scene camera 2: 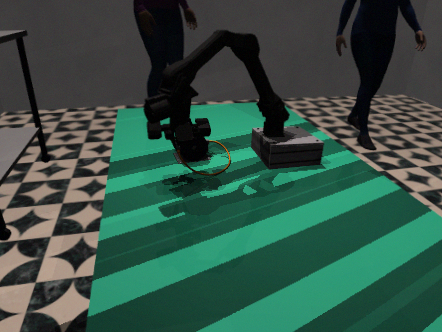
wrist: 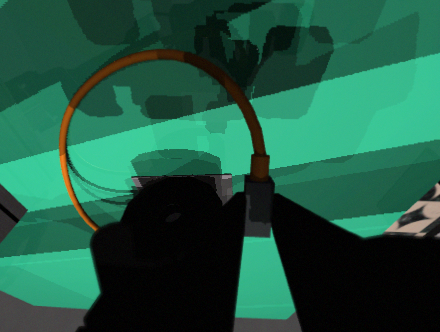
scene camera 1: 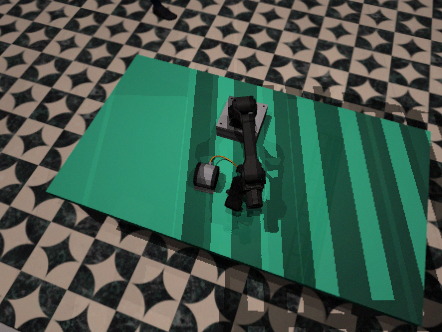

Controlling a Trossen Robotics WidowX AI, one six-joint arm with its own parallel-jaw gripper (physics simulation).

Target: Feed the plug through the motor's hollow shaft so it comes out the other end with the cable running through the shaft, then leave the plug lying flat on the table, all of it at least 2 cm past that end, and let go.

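Pixels of known places: gripper, fingertip midpoint: (scene camera 2: 177,147) (wrist: 256,200) (scene camera 1: 229,192); arm's base, link origin: (scene camera 2: 273,134) (scene camera 1: 237,122).
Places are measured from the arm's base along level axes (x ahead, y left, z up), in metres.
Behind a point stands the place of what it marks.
The motor (scene camera 1: 206,176) @(x 0.323, y -0.020, z 0.010 m) (wrist: 172,197) @(x 0.290, y 0.015, z -0.052 m), a short grey cylinder with dark ends, lies on its side on the table. In the wrist view my left finger covers its lower part. The grey plug (wrist: 259,212) @(x 0.357, y 0.103, z 0.021 m) is pinched between my gripper's (wrist: 256,200) @(x 0.354, y 0.109, z 0.018 m) fingertips, to the right of the motor and apart from it. The orange cable (scene camera 1: 220,156) @(x 0.177, y -0.015, z -0.053 m) (scene camera 2: 230,157) @(x 0.166, y 0.032, z -0.072 m) (wrist: 160,54) @(x 0.293, y 0.151, z -0.057 m) leaves the plug's back end, arches in a wide loop and comes down on the motor's side. The plug is hidden by the arm in both scene views. The shaft's opening cannot be made out.
The arm's base box (scene camera 1: 225,131) @(x 0.055, y -0.040, z -0.027 m) (scene camera 2: 295,156) @(x -0.049, y 0.107, z -0.043 m) stands on the green striped table (scene camera 1: 145,120) @(x 0.109, y -0.457, z -0.085 m) (scene camera 2: 250,260) @(x 0.227, y 0.538, z -0.085 m), behind the motor in the first scene view. Shadows cross the table. A shelf unit (scene camera 2: 31,85) stands at the left, and two people stand beyond the table.
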